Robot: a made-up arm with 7 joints.
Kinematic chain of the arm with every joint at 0, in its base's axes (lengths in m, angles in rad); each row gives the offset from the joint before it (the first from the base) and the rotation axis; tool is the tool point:
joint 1: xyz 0 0 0.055 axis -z
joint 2: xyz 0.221 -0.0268 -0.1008 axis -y
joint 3: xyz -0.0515 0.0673 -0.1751 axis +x
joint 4: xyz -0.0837 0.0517 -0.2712 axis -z
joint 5: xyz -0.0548 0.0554 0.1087 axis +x
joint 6: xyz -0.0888 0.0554 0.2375 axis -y
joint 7: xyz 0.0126 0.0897 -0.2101 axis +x
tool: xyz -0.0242 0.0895 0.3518
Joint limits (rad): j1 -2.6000..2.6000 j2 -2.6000..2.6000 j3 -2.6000..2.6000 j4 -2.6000..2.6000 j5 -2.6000..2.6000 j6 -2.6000..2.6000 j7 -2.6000..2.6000
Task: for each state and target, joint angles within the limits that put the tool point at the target. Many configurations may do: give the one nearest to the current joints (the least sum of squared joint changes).
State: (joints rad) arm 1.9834 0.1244 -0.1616 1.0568 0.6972 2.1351 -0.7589
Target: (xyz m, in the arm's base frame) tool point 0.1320 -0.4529 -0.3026
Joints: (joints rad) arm 2.3510 0.0779 -0.6183 1.1223 0.5772 2.2820 -0.2700
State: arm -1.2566 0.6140 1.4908 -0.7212 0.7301 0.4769 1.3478
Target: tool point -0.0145 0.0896 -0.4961
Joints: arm -1.2724 0.2392 1.3328 -0.3278 0.9013 0.5732 0.9502
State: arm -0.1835 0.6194 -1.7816 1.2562 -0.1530 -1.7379 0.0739
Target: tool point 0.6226 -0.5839 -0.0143
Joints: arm 0.4475 1.0725 -1.8682 1.1351 -0.5693 -1.7260 -0.6649
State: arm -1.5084 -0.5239 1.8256 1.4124 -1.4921 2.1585 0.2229
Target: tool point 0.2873 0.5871 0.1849
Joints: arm -0.7984 -0.8323 2.3416 1.1201 -1.4241 2.0879 -0.6424
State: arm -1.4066 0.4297 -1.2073 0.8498 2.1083 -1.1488 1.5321
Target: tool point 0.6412 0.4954 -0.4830
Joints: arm -1.0172 1.1720 -1.2926 1.1452 2.3754 -1.2350 1.7592
